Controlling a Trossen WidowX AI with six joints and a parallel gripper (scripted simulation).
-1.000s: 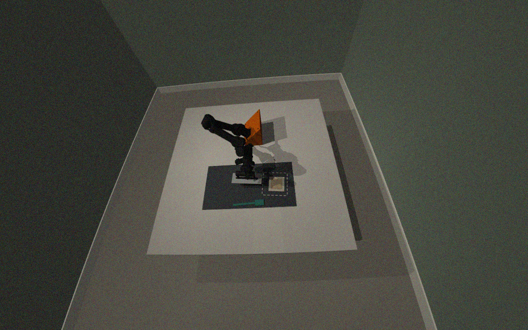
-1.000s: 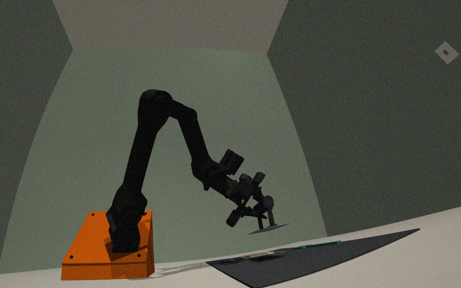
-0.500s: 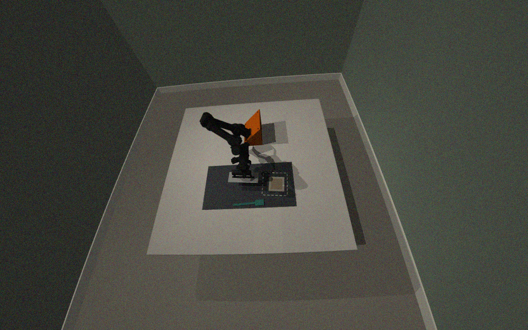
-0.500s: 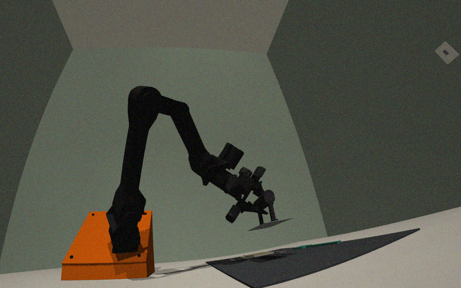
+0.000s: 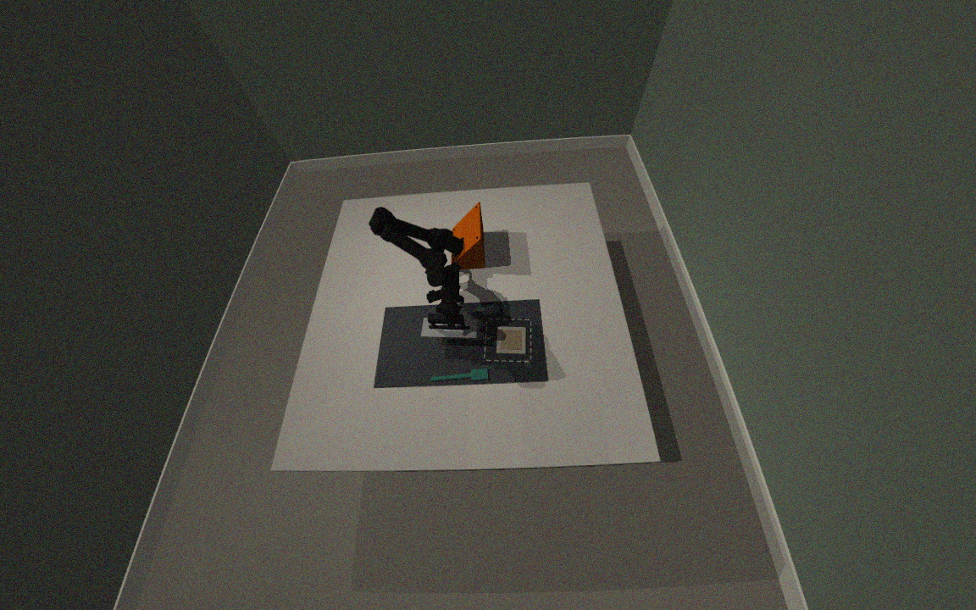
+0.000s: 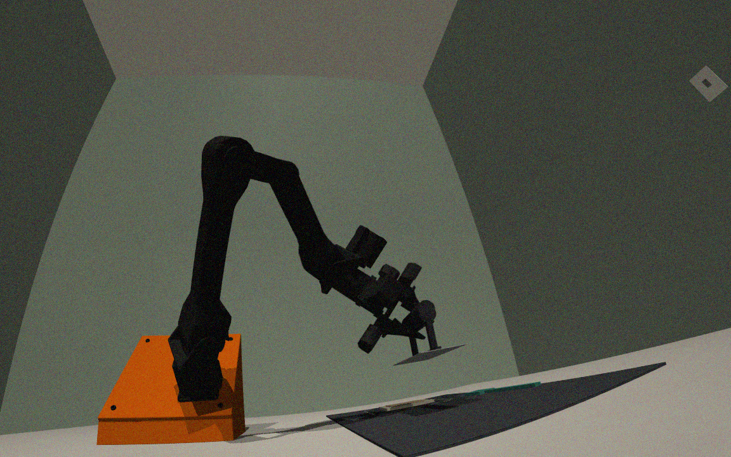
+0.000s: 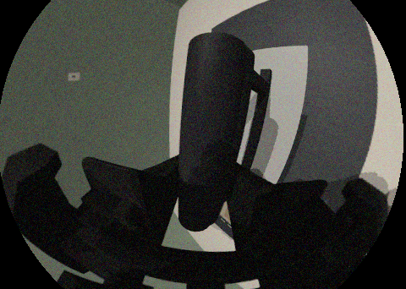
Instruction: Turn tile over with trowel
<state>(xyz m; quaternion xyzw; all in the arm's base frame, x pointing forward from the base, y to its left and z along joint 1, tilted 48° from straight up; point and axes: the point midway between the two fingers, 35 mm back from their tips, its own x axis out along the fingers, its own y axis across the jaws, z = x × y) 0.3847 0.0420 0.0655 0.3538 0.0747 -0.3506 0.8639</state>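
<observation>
My gripper tip is 2 cm past the black-handled float, 1 cm to the right of it and 1 cm above it. Also, from my gripper tip: white tile (21 cm to the left, 14 cm below); then green trowel (13 cm ahead, 3 cm to the left, 14 cm below).
</observation>
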